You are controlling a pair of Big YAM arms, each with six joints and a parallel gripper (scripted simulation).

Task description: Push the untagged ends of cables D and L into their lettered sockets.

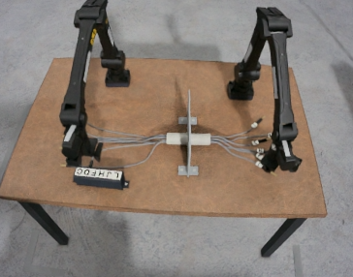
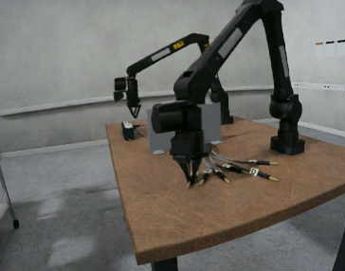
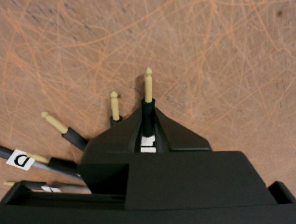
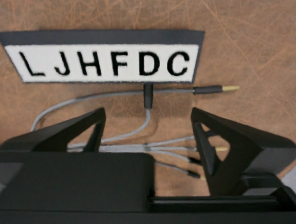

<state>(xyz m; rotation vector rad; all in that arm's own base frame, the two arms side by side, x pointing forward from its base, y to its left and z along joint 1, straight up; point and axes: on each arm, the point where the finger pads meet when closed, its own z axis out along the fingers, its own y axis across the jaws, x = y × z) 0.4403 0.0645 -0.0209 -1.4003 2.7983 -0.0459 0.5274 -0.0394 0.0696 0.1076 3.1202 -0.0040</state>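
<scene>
Now: left hand right at the tagged cable end.
</scene>
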